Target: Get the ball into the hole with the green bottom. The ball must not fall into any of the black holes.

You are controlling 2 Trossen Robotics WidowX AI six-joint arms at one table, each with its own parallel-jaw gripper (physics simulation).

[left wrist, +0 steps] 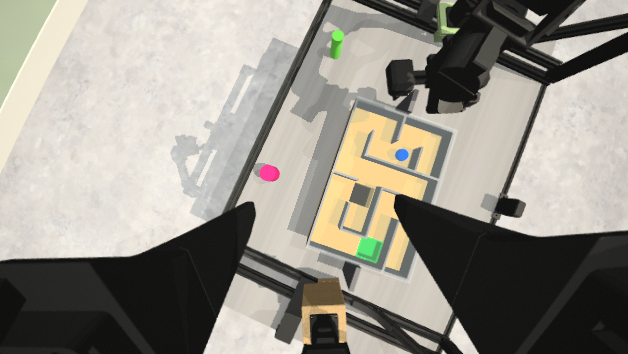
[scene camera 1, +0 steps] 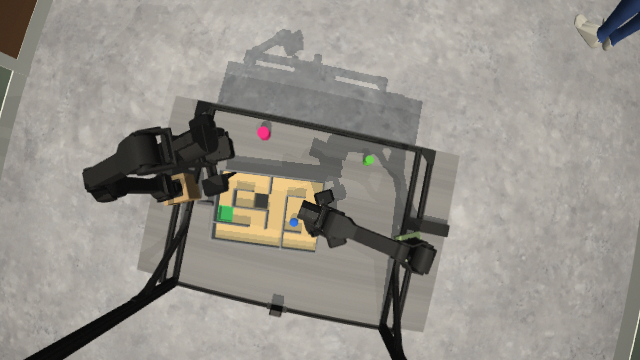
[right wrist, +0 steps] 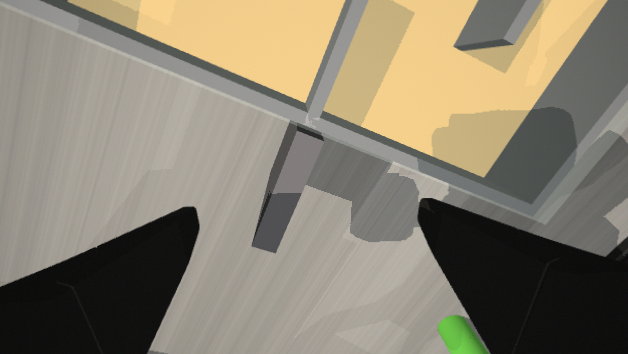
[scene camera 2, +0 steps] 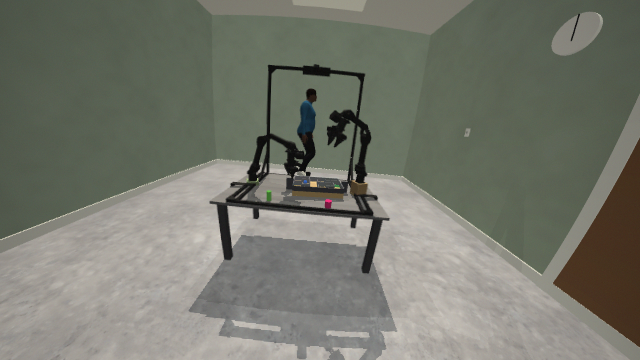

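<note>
The blue ball (scene camera 1: pixel 294 222) (left wrist: pixel 402 155) rests on the maze floor, in a walled nook at the maze's right part in scene camera 1. The tan maze box (scene camera 1: pixel 276 215) (left wrist: pixel 382 172) (scene camera 2: pixel 320 194) has a green-bottomed hole (scene camera 1: pixel 225 213) (left wrist: pixel 369 250) at its left end and a black hole (scene camera 1: pixel 261 200) (left wrist: pixel 360 195) nearby. My left gripper (left wrist: pixel 324 204) (scene camera 2: pixel 336 140) is open and empty, high above the table. My right gripper (right wrist: pixel 310 212) (scene camera 1: pixel 327 218) is open and empty above the maze's right end. The grey end handle (right wrist: pixel 287 190) lies between its fingertips in the right wrist view, below them. The ball does not show there.
A pink cylinder (scene camera 1: pixel 263 133) (scene camera 2: pixel 328 204) (left wrist: pixel 269 173) and a green cylinder (scene camera 1: pixel 369 160) (scene camera 2: pixel 269 196) (left wrist: pixel 336 45) (right wrist: pixel 457 332) stand beside the maze. A second grey handle (left wrist: pixel 351 274) sticks out at the green end. A wooden block (scene camera 1: pixel 185 189) (scene camera 2: pixel 359 188) (left wrist: pixel 324 295) is at the left arm's base.
</note>
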